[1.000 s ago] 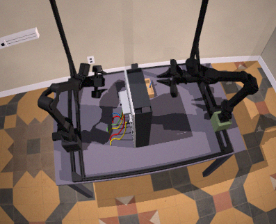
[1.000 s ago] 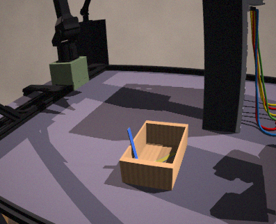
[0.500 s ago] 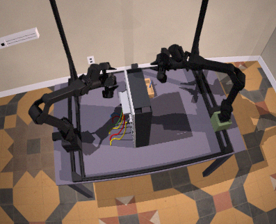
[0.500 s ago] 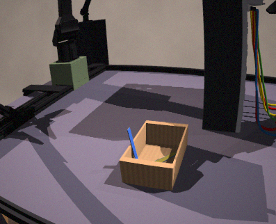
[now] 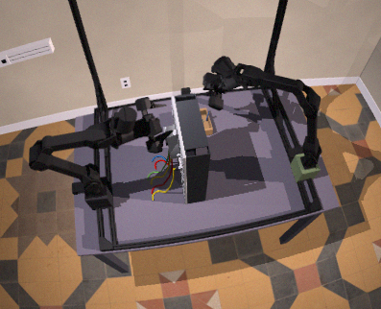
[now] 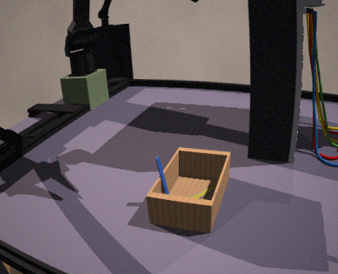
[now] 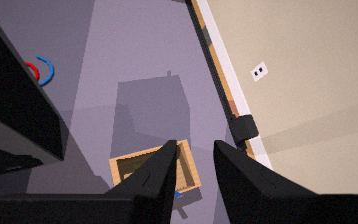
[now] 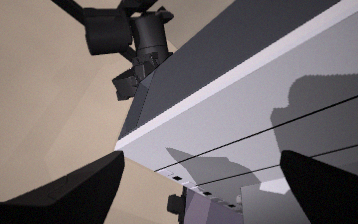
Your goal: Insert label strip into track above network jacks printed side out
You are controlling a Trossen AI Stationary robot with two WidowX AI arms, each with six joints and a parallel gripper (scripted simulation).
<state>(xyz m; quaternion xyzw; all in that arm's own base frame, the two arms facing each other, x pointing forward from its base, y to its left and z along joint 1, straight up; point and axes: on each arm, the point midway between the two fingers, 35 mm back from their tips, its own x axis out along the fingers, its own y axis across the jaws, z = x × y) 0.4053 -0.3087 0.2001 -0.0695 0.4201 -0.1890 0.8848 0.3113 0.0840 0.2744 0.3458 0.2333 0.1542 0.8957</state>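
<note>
Right now my left hand is 40 mm past the box, 20 mm to the left of it and 280 mm above it.
</note>
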